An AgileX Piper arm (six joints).
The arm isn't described. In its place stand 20 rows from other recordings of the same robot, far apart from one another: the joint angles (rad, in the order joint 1, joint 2, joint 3, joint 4, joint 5, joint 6), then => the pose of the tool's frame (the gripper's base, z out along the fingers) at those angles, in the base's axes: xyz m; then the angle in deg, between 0 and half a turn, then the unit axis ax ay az.
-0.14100, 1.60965, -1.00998, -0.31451, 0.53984, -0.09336 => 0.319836 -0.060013 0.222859 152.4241 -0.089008 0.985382 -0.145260
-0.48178, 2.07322, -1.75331, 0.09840, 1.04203, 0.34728 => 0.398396 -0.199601 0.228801 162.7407 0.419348 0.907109 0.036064
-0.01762, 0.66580, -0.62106, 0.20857, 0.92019, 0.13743 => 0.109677 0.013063 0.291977 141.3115 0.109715 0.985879 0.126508
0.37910, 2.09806, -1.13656, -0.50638, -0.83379, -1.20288 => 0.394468 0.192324 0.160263 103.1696 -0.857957 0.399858 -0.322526
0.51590, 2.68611, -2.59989, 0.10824, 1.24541, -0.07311 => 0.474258 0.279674 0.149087 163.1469 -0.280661 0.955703 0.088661
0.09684, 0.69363, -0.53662, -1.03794, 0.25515, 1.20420 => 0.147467 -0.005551 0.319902 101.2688 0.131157 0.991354 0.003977
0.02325, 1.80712, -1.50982, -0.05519, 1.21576, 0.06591 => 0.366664 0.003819 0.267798 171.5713 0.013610 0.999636 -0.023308
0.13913, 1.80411, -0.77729, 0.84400, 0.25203, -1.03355 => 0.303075 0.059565 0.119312 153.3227 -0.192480 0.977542 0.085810
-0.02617, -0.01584, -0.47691, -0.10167, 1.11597, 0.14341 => -0.007484 -0.008104 0.266813 120.5158 0.088307 0.995780 -0.024977
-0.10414, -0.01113, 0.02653, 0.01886, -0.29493, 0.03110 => 0.050335 -0.005763 0.231013 69.0628 0.080471 0.995841 -0.042711
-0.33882, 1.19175, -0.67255, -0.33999, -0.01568, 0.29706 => 0.237349 -0.083140 0.277751 115.1970 0.144690 0.982176 -0.119977
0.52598, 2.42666, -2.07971, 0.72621, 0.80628, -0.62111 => 0.440631 0.306227 0.172181 151.2947 -0.356079 0.882319 0.307767
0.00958, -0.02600, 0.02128, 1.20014, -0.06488, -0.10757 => 0.054642 -0.004976 0.209634 99.4358 0.474274 0.731726 0.489532
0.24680, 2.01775, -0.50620, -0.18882, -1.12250, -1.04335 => 0.287796 0.088380 0.088847 111.7403 -0.662770 0.713503 -0.227264
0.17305, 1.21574, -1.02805, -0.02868, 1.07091, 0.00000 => 0.222145 0.036506 0.314126 157.0668 -0.090726 0.995870 0.003565
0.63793, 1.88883, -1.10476, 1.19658, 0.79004, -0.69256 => 0.257651 0.265906 0.175860 174.7260 -0.211402 0.884583 0.415718
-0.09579, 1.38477, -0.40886, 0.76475, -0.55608, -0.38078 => 0.232225 -0.055724 0.188739 116.1626 0.307854 0.943473 -0.122819
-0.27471, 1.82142, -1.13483, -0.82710, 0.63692, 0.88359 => 0.342073 -0.137791 0.192173 153.1483 0.268194 0.933779 -0.236913
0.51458, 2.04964, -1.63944, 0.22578, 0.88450, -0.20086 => 0.377054 0.231286 0.213738 161.3662 -0.295061 0.946985 0.127116
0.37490, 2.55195, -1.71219, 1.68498, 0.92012, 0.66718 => 0.439045 0.250073 0.060942 143.5025 -0.603733 -0.618625 -0.502802
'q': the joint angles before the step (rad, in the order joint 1, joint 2, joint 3, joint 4, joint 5, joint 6). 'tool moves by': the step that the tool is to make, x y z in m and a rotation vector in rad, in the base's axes. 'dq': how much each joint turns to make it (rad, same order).
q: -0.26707, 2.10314, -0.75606, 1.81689, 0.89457, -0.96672
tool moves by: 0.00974, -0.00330, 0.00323, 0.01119, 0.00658, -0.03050
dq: 0.00001, 0.00318, -0.03757, -0.00237, -0.01182, 0.05421
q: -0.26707, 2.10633, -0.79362, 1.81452, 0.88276, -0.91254
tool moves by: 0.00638, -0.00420, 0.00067, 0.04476, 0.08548, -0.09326
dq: 0.00000, 0.00000, -0.02504, -0.00196, -0.04171, 0.14829
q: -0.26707, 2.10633, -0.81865, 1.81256, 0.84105, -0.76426
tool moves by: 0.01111, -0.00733, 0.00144, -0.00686, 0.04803, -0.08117
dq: -0.00001, 0.00236, -0.04383, -0.00108, -0.06796, 0.09943
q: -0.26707, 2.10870, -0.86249, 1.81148, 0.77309, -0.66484
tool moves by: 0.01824, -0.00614, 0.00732, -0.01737, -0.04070, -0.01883
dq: -0.00002, 0.01088, -0.07226, 0.00002, -0.01728, 0.01996
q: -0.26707, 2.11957, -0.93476, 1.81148, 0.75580, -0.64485
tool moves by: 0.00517, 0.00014, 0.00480, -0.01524, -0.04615, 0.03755
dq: -0.00002, 0.00070, -0.02250, -0.01110, 0.02106, -0.03237
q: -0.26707, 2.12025, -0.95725, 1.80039, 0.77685, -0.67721
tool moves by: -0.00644, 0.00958, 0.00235, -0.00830, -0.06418, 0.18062
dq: 0.00001, 0.00248, -0.00021, -0.10993, 0.10353, -0.06653
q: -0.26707, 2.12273, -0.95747, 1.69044, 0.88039, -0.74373
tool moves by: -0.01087, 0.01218, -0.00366, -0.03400, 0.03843, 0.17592
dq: 0.01905, -0.00001, -0.00131, -0.18293, 0.03585, 0.03937
